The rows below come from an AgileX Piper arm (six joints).
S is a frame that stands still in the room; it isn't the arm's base.
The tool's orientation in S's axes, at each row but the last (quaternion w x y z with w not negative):
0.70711, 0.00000, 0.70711, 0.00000
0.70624, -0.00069, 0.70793, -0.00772
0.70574, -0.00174, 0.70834, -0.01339
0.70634, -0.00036, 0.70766, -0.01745
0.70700, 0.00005, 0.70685, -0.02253
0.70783, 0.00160, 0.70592, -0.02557
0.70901, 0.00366, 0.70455, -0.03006
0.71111, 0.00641, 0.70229, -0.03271
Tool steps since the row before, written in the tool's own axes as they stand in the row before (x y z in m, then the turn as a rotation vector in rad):
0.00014, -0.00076, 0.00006, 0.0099, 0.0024, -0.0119
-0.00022, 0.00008, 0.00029, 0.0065, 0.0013, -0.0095
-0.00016, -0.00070, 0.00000, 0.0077, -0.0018, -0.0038
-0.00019, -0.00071, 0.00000, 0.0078, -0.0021, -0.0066
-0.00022, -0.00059, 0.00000, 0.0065, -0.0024, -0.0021
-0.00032, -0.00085, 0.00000, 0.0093, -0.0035, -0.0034
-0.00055, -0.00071, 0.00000, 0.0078, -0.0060, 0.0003
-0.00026, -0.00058, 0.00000, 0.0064, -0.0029, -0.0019
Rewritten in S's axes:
0.00006, -0.00076, -0.00014, -0.0119, 0.0024, -0.0099
0.00029, 0.00008, 0.00022, -0.0095, 0.0013, -0.0065
-0.00001, -0.00070, 0.00017, -0.0039, -0.0019, -0.0076
-0.00002, -0.00070, 0.00021, -0.0067, -0.0021, -0.0077
-0.00002, -0.00058, 0.00024, -0.0022, -0.0025, -0.0064
-0.00003, -0.00084, 0.00035, -0.0035, -0.0037, -0.0092
-0.00004, -0.00069, 0.00058, 0.0001, -0.0063, -0.0076
-0.00004, -0.00057, 0.00028, -0.0020, -0.0030, -0.0063

